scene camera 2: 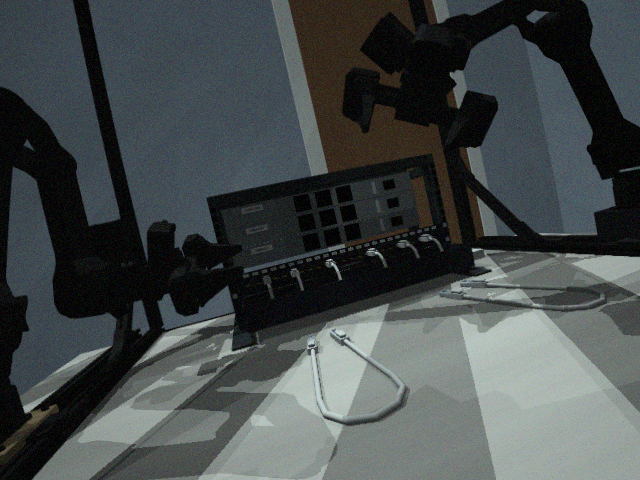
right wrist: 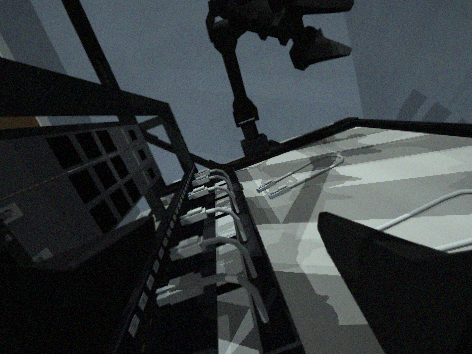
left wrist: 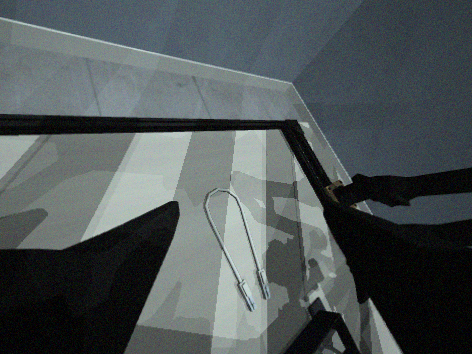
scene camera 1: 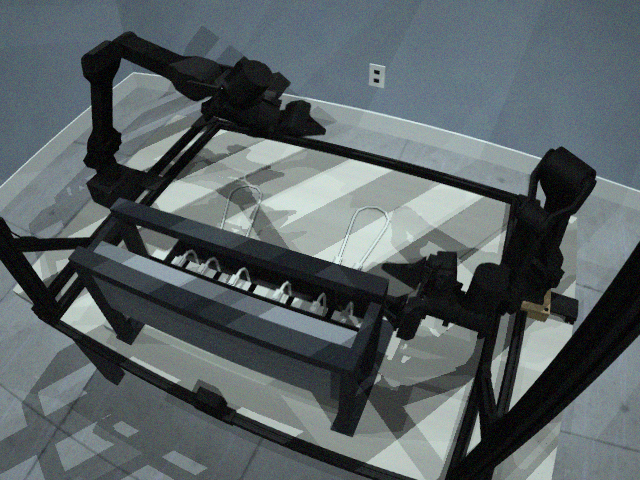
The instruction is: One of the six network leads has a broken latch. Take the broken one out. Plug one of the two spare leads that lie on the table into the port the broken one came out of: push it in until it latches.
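Frame: origin at the left arm's base, x ahead, y left, z up, level; centimetres.
Seen in the pictures: left gripper, fingertip midpoint: (scene camera 2: 404, 139) (right wrist: 351, 32) (left wrist: 251, 207) (scene camera 1: 311, 132); right gripper, fingertip midpoint: (scene camera 2: 242, 257) (right wrist: 237, 222) (left wrist: 390, 338); left arm's base at its link origin: (scene camera 2: 637, 205) (right wrist: 252, 138) (scene camera 1: 109, 176); right arm's base at its link origin: (left wrist: 342, 197) (scene camera 1: 530, 289).
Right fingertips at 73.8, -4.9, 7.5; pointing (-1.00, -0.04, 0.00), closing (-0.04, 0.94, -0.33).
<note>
Offsets run from my right fingertips to a thing's middle, as dx, dy, dz. "pt": to the spot under its first point.
Six white leads, among them one @[pt -23.4, -7.0, -5.3] (scene camera 1: 240, 277) (scene camera 2: 376, 256) and another @[pt -14.4, -7.7, -5.2] (right wrist: 192, 216), sit in a row of ports in the dark rack @[-19.0, -12.8, -1.1] (scene camera 1: 206, 304) (scene camera 2: 320, 180). Their latches are too small to tell apart. One spare lead (scene camera 1: 372, 208) (scene camera 2: 403, 390) (left wrist: 222, 243) lies looped on the table, partly in the right wrist view. The other spare lead (scene camera 1: 245, 187) (scene camera 2: 473, 283) (right wrist: 279, 191) lies farther left in scene camera 1. My left gripper (scene camera 2: 407, 137) (left wrist: 251, 207) (right wrist: 351, 32) is open and empty, high above the table. My right gripper (scene camera 1: 387, 284) (scene camera 2: 236, 260) (right wrist: 237, 222) is open and empty beside the rack's end.
A black frame rail (scene camera 1: 413, 171) (left wrist: 150, 125) edges the table. The rack's crossbars and legs stand around the lead row. A dark post (scene camera 1: 568, 356) crosses the right foreground in scene camera 1. Striped shadows cover the table.
</note>
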